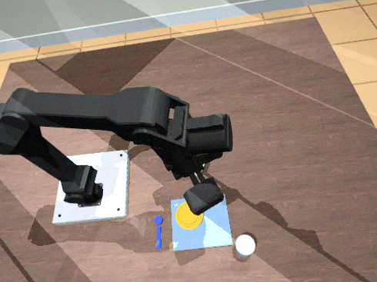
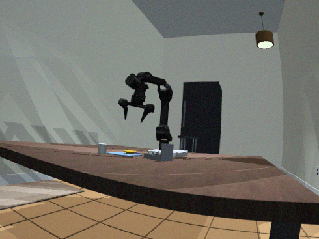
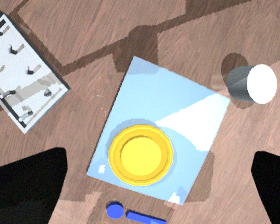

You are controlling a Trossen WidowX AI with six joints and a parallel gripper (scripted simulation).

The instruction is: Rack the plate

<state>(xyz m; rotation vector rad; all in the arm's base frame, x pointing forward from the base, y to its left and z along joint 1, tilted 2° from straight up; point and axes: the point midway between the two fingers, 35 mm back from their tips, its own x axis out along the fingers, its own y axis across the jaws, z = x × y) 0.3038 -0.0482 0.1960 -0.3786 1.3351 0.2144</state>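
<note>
Right now my gripper tip is 40 mm past the yellow plate, 30 mm to the left of it and 160 mm above it. The rest, counted from my gripper tip: light blue mat: 20 mm behind, 40 mm to the right, 180 mm below; grey dish rack: 10 mm behind, 150 mm to the left, 160 mm below; white cup: 90 mm ahead, 120 mm to the right, 150 mm below.
</note>
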